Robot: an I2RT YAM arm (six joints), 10 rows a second.
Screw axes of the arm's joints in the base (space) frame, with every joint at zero. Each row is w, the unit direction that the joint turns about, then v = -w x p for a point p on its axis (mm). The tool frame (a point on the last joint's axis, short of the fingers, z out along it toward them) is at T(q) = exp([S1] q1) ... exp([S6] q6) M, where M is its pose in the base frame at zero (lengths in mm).
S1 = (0, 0, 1, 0, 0, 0)
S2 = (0, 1, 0, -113.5, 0, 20)
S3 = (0, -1, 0, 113.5, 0, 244)
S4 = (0, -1, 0, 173.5, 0, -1)
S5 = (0, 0, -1, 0, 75, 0)
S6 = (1, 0, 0, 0, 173.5, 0)
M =
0 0 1 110.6
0 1 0 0
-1 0 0 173.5
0 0 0 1
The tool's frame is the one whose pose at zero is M.
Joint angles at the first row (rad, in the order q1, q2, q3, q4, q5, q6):
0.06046, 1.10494, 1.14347, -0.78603, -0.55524, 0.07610
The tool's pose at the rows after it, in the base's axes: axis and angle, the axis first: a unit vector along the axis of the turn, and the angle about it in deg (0 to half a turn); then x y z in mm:
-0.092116 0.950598 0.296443 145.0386 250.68 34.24 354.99
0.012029 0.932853 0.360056 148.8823 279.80 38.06 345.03
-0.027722 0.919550 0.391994 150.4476 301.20 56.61 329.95
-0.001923 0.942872 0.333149 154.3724 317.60 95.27 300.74
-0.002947 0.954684 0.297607 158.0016 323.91 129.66 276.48
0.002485 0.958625 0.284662 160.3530 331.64 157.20 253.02
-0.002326 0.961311 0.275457 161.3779 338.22 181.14 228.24
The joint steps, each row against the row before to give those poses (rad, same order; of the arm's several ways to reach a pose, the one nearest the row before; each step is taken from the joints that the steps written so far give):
0.00000, 0.17700, 0.17814, -0.14916, -0.00878, -0.00610
0.00078, 0.08929, 0.01260, 0.10951, -0.06216, 0.25522
0.05071, 0.08048, 0.00000, 0.08886, -0.06182, -0.00689
0.12741, 0.09804, 0.00037, 0.04197, 0.18196, 0.09384
0.10073, 0.08314, 0.00840, 0.01487, 0.09615, 0.05037
0.06789, 0.08357, 0.00766, 0.04881, 0.04462, 0.05950
0.05343, 0.08048, 0.00074, 0.06792, 0.03282, 0.03130

